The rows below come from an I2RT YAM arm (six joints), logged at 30 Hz.
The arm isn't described. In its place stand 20 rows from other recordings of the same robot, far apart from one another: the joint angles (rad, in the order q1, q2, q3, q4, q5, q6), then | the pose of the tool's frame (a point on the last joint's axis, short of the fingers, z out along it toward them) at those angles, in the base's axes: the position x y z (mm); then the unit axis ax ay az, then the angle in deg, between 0 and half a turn.
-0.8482, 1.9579, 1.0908, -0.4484, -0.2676, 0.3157 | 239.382 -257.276 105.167 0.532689 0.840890 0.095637 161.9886
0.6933, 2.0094, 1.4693, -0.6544, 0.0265, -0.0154 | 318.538 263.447 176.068 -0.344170 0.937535 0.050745 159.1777
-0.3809, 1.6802, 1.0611, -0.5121, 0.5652, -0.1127 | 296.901 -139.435 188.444 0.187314 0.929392 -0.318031 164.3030
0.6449, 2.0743, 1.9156, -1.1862, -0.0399, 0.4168 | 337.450 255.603 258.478 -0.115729 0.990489 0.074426 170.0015
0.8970, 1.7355, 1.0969, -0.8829, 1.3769, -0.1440 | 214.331 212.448 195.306 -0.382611 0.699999 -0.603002 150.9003
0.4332, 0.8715, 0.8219, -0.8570, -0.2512, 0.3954 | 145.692 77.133 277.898 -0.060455 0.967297 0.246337 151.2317
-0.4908, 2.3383, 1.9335, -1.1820, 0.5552, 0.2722 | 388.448 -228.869 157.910 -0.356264 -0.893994 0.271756 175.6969
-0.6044, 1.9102, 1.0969, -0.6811, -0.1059, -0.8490 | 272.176 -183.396 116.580 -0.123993 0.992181 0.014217 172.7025
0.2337, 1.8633, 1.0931, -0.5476, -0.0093, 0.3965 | 331.837 79.334 132.657 0.080643 0.995781 0.043793 166.3868
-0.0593, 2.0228, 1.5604, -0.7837, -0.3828, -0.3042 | 415.544 -11.350 193.963 -0.151617 0.975591 0.158851 158.0940
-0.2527, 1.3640, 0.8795, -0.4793, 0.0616, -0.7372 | 263.801 -70.382 220.893 -0.227026 0.958364 -0.173200 151.1738
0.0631, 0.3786, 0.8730, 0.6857, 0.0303, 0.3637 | 3.679 -0.848 481.474 0.154836 0.671194 0.724931 32.8297
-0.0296, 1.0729, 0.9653, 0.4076, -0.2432, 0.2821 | 247.793 1.240 410.870 -0.008048 0.960894 0.276799 76.8414
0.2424, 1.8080, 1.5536, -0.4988, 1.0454, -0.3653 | 396.920 66.418 303.694 -0.051145 0.862103 -0.504146 143.2002
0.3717, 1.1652, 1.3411, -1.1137, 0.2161, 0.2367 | 199.269 69.487 370.332 -0.031983 0.999474 -0.005390 141.9579
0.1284, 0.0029, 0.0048, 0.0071, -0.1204, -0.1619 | 108.767 18.355 175.716 -0.204250 0.977963 0.043243 89.5945
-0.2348, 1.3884, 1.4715, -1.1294, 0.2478, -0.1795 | 256.308 -70.290 359.325 0.060095 0.982861 -0.174277 153.7335
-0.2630, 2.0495, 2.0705, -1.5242, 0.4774, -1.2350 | 374.680 -117.817 307.579 0.450766 -0.870570 0.197275 164.2682
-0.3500, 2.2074, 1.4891, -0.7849, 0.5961, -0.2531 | 376.299 -158.636 106.505 -0.056270 -0.955280 0.290300 173.5425
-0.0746, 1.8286, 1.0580, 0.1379, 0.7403, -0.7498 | 382.896 -52.696 181.869 -0.125350 0.867927 -0.480614 150.2337
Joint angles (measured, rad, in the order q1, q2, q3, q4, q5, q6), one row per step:
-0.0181 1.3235 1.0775 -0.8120 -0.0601 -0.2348
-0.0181 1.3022 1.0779 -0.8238 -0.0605 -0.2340
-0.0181 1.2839 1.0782 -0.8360 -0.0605 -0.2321
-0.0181 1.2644 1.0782 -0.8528 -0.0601 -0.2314
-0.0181 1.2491 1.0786 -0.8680 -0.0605 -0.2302
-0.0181 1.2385 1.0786 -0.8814 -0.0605 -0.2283
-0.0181 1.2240 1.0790 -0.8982 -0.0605 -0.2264
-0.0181 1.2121 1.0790 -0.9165 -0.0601 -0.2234
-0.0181 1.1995 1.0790 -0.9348 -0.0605 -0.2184
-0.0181 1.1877 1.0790 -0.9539 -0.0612 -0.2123
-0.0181 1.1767 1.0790 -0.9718 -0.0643 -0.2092
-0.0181 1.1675 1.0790 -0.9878 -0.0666 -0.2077
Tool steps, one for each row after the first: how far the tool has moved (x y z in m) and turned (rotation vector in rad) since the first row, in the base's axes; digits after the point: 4 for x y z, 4 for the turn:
-0.0045 0.0001 0.0046 0.0006 -0.0099 -0.0005
-0.0087 0.0002 0.0083 0.0014 -0.0162 -0.0021
-0.0136 0.0002 0.0119 0.0014 -0.0188 -0.0029
-0.0176 0.0003 0.0146 0.0023 -0.0193 -0.0038
-0.0207 0.0004 0.0162 0.0033 -0.0164 -0.0054
-0.0248 0.0005 0.0186 0.0043 -0.0144 -0.0071
-0.0287 0.0005 0.0201 0.0055 -0.0078 -0.0099
-0.0327 0.0006 0.0218 0.0084 -0.0019 -0.0141
-0.0367 0.0007 0.0232 0.0120 0.0057 -0.0191
-0.0404 0.0009 0.0245 0.0163 0.0128 -0.0203
-0.0436 0.0010 0.0255 0.0191 0.0197 -0.0206

